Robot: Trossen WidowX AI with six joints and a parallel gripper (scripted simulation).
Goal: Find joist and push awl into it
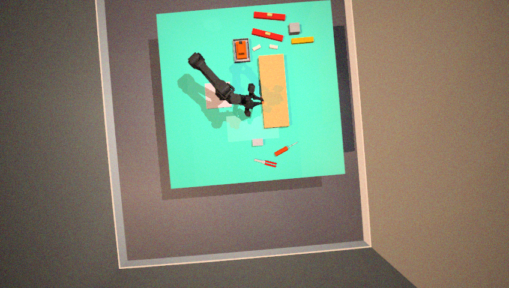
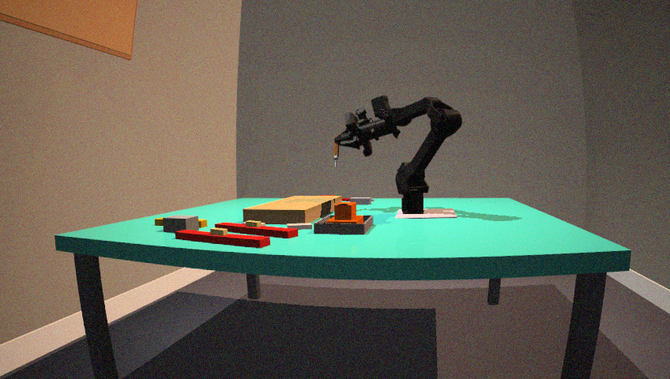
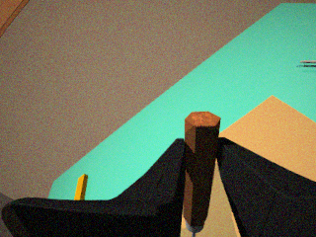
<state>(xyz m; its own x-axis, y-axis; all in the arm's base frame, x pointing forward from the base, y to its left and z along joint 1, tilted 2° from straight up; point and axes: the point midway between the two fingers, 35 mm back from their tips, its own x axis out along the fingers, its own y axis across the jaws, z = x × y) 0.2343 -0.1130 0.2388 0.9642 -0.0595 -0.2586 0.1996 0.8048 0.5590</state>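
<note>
Right now the awl is 40 mm below my gripper tip, 30 mm to the left of it and 10 mm behind it. From my gripper tip the other things lie so: orange stud finder (450 mm to the left, 190 mm below, 120 mm behind); grey tray (430 mm to the left, 220 mm below, 120 mm behind); red screwdriver (290 mm to the right, 220 mm below, 190 mm ahead).
</note>
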